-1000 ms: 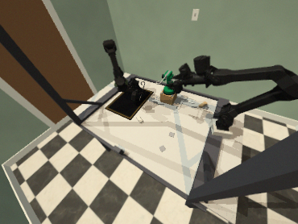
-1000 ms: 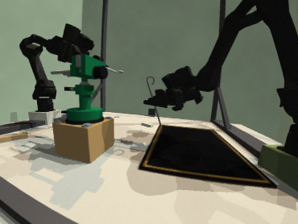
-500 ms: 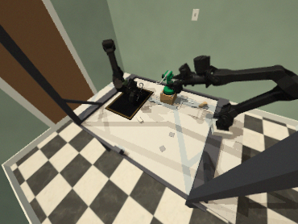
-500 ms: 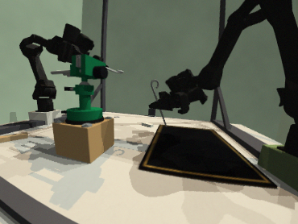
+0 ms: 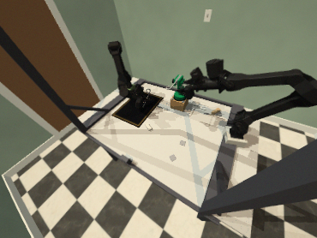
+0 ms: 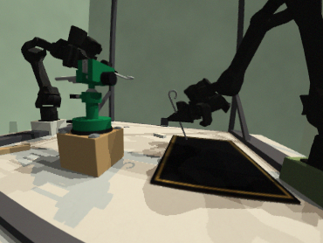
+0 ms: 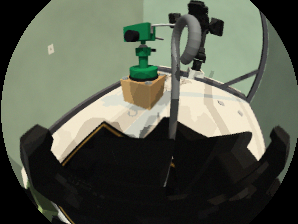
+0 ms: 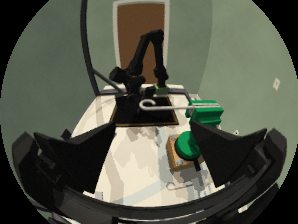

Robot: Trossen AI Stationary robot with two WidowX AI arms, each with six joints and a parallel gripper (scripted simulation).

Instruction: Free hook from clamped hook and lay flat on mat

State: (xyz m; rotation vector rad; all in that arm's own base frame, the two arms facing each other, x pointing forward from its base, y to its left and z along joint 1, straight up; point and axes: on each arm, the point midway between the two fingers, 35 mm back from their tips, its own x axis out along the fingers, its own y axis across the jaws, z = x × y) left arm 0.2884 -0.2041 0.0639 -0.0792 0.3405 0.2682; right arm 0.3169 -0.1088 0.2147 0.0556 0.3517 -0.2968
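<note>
Now: left hand 120 mm above the black mat, 110 mm to the right of it and 10 mm past it.
</note>
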